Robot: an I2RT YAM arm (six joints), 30 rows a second.
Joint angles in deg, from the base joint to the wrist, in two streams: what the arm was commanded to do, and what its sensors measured. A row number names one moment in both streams.
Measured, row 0:
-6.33, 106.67, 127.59, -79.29, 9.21, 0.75
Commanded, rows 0 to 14:
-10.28, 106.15, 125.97, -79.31, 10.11, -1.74
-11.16, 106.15, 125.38, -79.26, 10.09, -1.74
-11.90, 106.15, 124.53, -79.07, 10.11, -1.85
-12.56, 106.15, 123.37, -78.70, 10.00, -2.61
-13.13, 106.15, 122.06, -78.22, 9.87, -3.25
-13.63, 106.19, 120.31, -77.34, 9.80, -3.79
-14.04, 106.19, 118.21, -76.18, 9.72, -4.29
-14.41, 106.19, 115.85, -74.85, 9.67, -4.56
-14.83, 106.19, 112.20, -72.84, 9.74, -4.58
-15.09, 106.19, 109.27, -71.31, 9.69, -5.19
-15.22, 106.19, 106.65, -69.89, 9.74, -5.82
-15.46, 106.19, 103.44, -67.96, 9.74, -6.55
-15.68, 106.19, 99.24, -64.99, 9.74, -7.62
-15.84, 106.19, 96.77, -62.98, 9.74, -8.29
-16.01, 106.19, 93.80, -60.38, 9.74, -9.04
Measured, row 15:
-15.09, 106.67, 101.27, -64.45, 9.19, -5.82
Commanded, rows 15 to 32:
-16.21, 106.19, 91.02, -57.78, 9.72, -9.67
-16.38, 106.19, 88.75, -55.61, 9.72, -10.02
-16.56, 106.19, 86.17, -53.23, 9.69, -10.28
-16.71, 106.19, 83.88, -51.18, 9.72, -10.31
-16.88, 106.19, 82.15, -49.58, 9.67, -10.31
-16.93, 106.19, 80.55, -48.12, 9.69, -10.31
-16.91, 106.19, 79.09, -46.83, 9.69, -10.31
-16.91, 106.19, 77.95, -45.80, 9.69, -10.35
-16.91, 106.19, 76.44, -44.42, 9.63, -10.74
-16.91, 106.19, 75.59, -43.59, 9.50, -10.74
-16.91, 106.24, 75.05, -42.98, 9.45, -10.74
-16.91, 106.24, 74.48, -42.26, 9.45, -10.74
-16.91, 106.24, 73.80, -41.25, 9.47, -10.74
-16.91, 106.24, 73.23, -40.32, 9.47, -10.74
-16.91, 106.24, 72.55, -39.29, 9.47, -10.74
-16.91, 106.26, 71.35, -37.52, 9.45, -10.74
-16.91, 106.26, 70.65, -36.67, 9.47, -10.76
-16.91, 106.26, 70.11, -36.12, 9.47, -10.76
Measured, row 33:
-16.53, 106.69, 72.31, -37.52, 9.19, -10.59
